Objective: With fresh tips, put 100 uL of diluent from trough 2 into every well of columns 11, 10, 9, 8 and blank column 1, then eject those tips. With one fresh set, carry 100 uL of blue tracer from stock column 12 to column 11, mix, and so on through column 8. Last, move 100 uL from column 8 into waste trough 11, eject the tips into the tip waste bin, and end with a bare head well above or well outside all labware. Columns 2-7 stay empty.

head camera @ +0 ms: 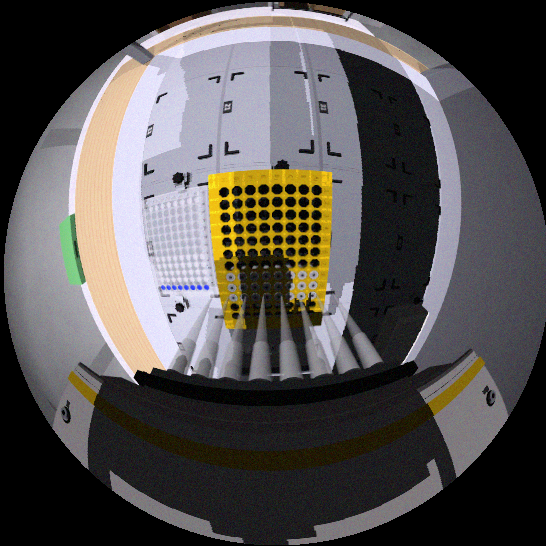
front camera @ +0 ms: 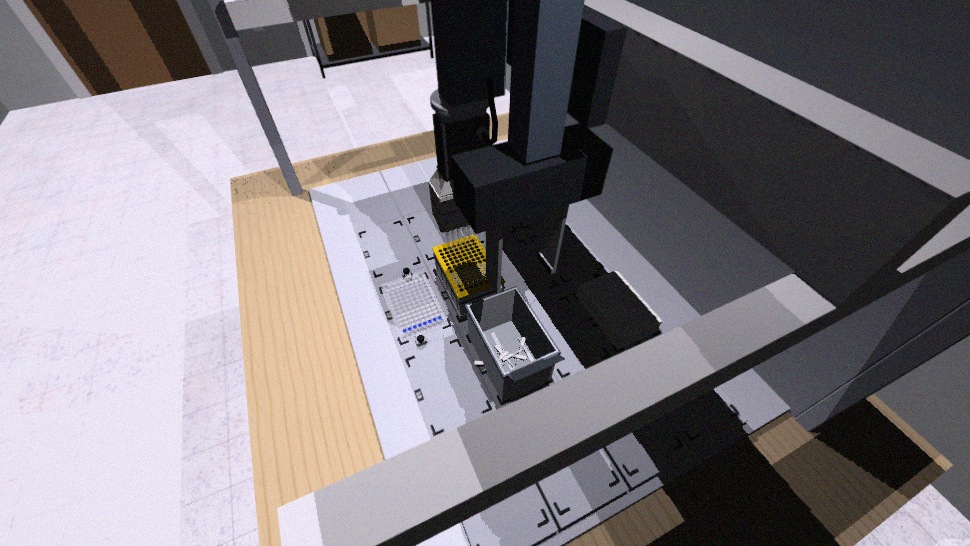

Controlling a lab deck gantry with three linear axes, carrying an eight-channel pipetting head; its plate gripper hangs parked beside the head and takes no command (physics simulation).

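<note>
The eight-channel head [front camera: 450, 210] [head camera: 275, 393] hangs above the yellow tip rack [front camera: 442, 265] [head camera: 219, 224] with a row of long pale tips [front camera: 456, 235] [head camera: 260, 351] on it. Their ends are clear of the rack in the front view. The rack has many dark empty holes and several pale rows near its near end, partly shadowed. The well plate [front camera: 411, 301] [head camera: 178, 234] shows one blue column at its near edge; liquid in its other wells cannot be told. The waste bin [front camera: 511, 373] holds several loose white tips. The parked plate gripper [front camera: 528, 272] is open and empty, its fingers wide apart.
A dark, shadowed block [front camera: 617, 308], seemingly the trough labware, stands to the right of the bin. A small white piece [front camera: 479, 364] lies beside the bin's left side. Dark knobs [front camera: 420, 339] [head camera: 177, 177] stand by the plate. A frame beam [front camera: 576, 406] crosses the front.
</note>
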